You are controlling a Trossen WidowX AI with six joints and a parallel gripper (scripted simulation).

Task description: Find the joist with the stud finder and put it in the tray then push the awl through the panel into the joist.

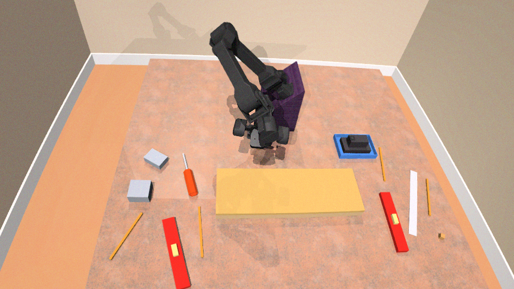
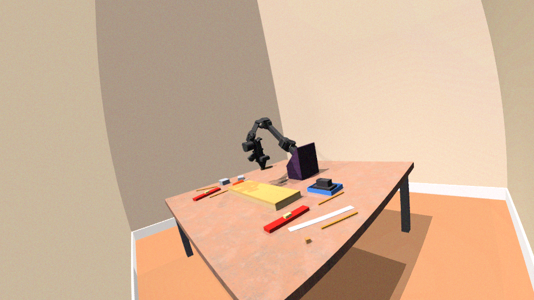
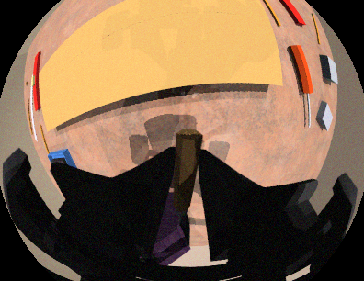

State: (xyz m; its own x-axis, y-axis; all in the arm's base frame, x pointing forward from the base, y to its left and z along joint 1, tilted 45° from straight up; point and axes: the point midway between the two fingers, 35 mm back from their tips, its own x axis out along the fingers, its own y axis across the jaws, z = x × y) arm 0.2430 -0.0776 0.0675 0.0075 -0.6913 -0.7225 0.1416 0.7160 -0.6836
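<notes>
Now: the awl 60 mm behind my gripper tip and 10 mm to the left of it. From my gripper tip the other things lie so: white strip (130 mm ahead, 620 mm to the left, 120 mm below); then blue tray (120 mm behind, 420 mm to the left, 110 mm below); then stud finder (120 mm behind, 410 mm to the left, 70 mm below).
</notes>
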